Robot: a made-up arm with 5 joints. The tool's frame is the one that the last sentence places.
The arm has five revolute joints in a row. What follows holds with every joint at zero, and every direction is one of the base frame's.
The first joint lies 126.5 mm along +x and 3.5 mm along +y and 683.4 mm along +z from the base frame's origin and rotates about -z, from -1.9 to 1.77 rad.
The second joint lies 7.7 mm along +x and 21.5 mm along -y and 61 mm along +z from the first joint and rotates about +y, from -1.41 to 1.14 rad.
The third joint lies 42 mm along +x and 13.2 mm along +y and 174.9 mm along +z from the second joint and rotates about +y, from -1.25 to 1 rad.
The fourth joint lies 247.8 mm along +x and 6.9 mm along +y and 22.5 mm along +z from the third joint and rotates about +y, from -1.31 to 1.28 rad.
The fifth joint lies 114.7 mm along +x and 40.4 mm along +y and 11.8 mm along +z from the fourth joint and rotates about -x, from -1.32 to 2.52 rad.
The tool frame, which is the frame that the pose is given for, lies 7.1 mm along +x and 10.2 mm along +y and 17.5 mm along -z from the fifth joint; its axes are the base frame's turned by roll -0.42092, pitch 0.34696 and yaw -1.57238 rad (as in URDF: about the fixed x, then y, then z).
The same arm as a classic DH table. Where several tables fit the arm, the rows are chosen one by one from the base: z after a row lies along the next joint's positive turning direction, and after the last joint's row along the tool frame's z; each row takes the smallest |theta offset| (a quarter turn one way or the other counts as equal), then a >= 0, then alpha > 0; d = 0 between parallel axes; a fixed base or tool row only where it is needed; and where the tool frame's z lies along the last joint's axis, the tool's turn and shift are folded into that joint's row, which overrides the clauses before.
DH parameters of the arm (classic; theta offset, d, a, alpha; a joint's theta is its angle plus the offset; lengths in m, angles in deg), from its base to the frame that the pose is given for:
base (fixed): 1.58 0 0.1265 180
joint 1: 1.58 -0.7444 0.0077 90
joint 2: -76.5 0 0.1799 0
joint 3: 71.31 0 0.2488 0
joint 4: -84.81 0.039 0.0118 90
joint 5: 70.08 -0.1307 0.0036 114.09
tool (fixed): 179.91 -0.0218 0 0
Joint limits (deg, base to tool): -108.86..101.41 -80.79..65.32 -71.62..57.3 -75.06..73.34 -75.63..144.39

